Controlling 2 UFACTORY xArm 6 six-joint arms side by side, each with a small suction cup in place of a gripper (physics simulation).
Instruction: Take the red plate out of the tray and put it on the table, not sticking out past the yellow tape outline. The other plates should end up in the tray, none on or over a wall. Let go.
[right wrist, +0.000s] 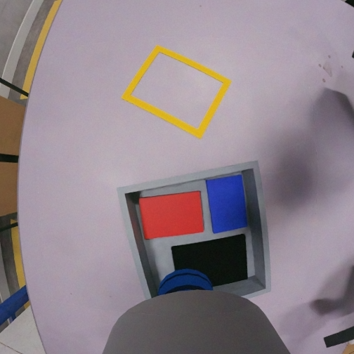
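In the right wrist view, the grey tray stands on the table below the yellow tape outline. The red plate lies flat in the tray's upper left part. The blue plate lies beside it at the upper right. The black plate lies below them, its lower left part hidden by my right suction cup. The cup hangs over the tray's lower edge and shows no plate on it, so it is open. The left gripper is not in view.
The pale table curves away at the left, with brown boxes beyond its edge. A blue bar shows at the lower left. Blurred shadows fall on the table at the right. A black piece shows at the lower right.
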